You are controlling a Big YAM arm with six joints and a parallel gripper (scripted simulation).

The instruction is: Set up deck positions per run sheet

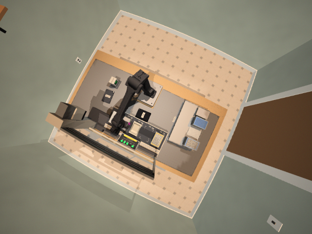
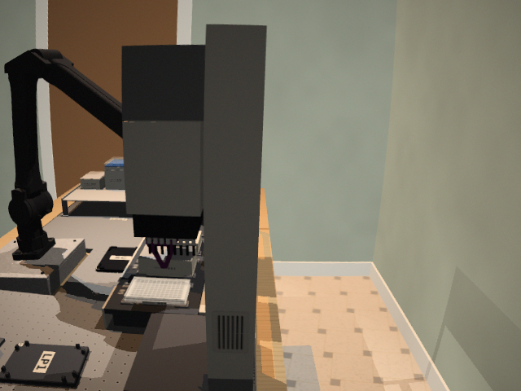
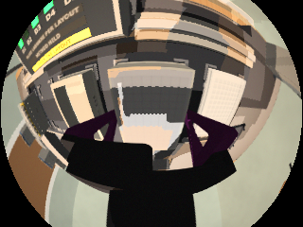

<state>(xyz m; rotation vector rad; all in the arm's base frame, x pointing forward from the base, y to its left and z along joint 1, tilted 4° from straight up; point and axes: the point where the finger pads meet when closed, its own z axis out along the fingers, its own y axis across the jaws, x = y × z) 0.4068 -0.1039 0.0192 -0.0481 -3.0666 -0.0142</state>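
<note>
My hand is 10 mm above the pale block. Round my hand: yellow-framed tip rack 370 mm to the left, 10 mm ahead, 10 mm above; cream reservoir 120 mm to the left, 20 mm below; regrip nest 160 mm behind, 130 mm to the left, 80 mm below.
</note>
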